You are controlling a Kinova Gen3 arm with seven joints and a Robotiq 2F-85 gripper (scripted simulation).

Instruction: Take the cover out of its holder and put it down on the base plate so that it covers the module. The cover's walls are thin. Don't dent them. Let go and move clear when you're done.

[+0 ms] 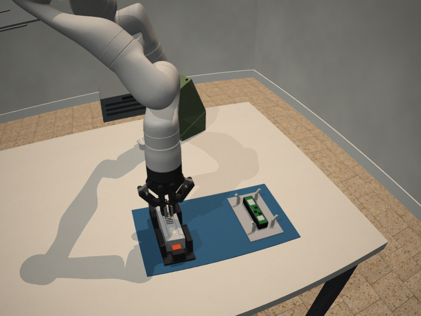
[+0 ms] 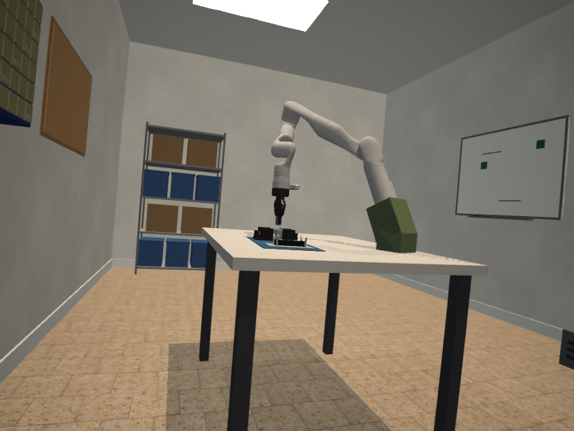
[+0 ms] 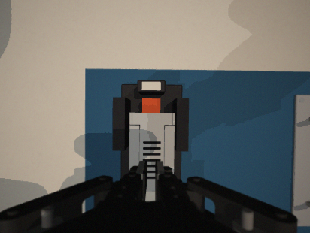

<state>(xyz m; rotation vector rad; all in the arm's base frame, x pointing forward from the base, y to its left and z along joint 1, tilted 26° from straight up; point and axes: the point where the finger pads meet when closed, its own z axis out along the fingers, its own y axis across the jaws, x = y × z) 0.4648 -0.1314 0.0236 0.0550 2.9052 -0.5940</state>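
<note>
Now: the grey cover 10 mm ahead of my hand and 60 mm below it.
</note>
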